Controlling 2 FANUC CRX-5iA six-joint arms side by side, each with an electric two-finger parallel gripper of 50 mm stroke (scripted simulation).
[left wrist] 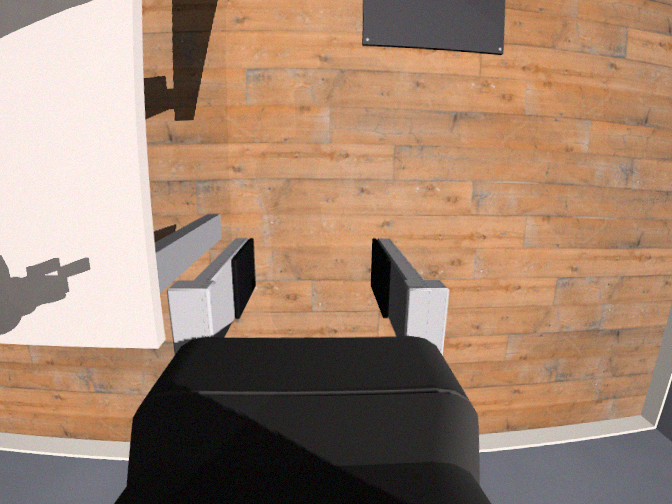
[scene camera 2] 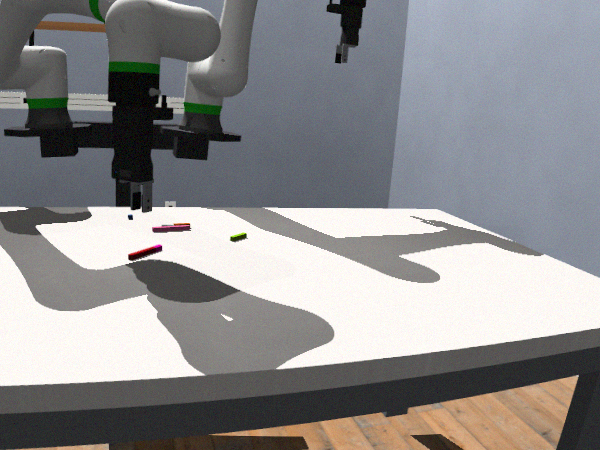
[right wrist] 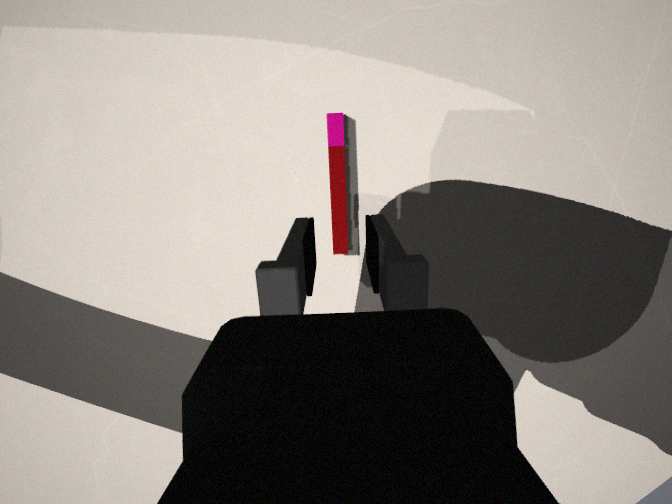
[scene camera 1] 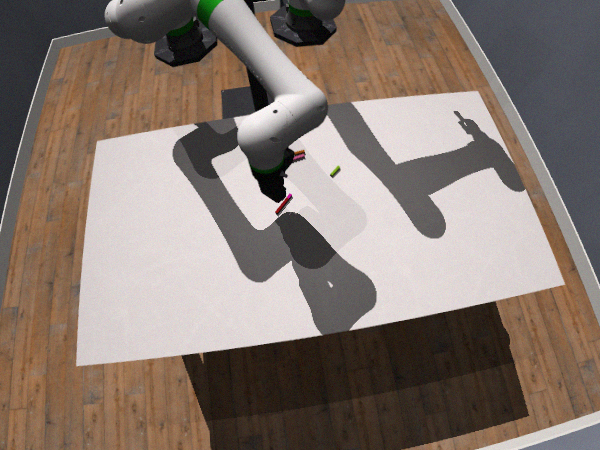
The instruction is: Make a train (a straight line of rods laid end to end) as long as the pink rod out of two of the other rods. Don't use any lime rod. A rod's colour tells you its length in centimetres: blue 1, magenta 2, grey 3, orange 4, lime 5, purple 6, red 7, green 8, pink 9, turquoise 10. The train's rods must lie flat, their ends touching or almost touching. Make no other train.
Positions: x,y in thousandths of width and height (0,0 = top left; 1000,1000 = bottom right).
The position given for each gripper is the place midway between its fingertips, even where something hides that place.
In view: the left gripper (scene camera 2: 568,139), the right gripper (scene camera 2: 236,468) and a red rod (right wrist: 501,305).
The left gripper is seen too in the left wrist view (left wrist: 467,521). The right gripper shows as well in the right wrist view (right wrist: 507,477). The left wrist view misses the red rod: it is out of frame.
